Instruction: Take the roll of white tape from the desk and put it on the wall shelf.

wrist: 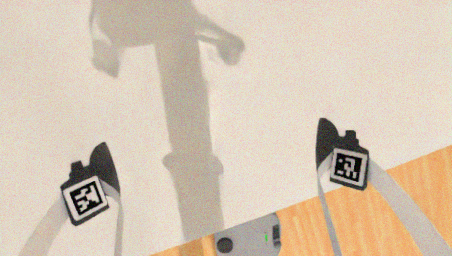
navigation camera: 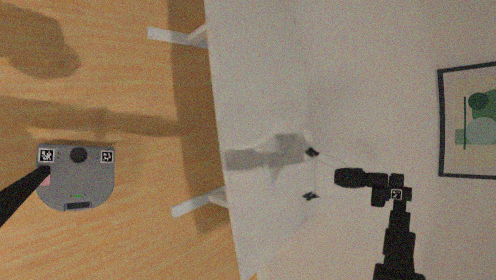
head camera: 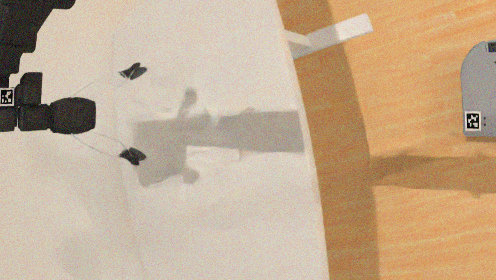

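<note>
The white desk [head camera: 240,225] [navigation camera: 250,65] [wrist: 280,60] lies below my gripper [head camera: 133,113] [navigation camera: 311,174] [wrist: 216,149]. The gripper is open, its two dark fingertips wide apart, with no object between them. The shadow of the gripper and arm falls across the desk top. The roll of white tape cannot be told apart from the pale, grainy desk in any view. A faint pale patch with soft edges lies beside the arm's shadow in the head view; I cannot tell what it is. The wall shelf does not show in these views.
My base [head camera: 480,90] [navigation camera: 82,182] [wrist: 250,237] stands on the wooden floor, off the desk's front edge. White desk legs [head camera: 350,32] [navigation camera: 192,204] stick out under that edge. A framed picture [navigation camera: 440,122] hangs on the wall. My dark arm [navigation camera: 398,240] runs along the wall side.
</note>
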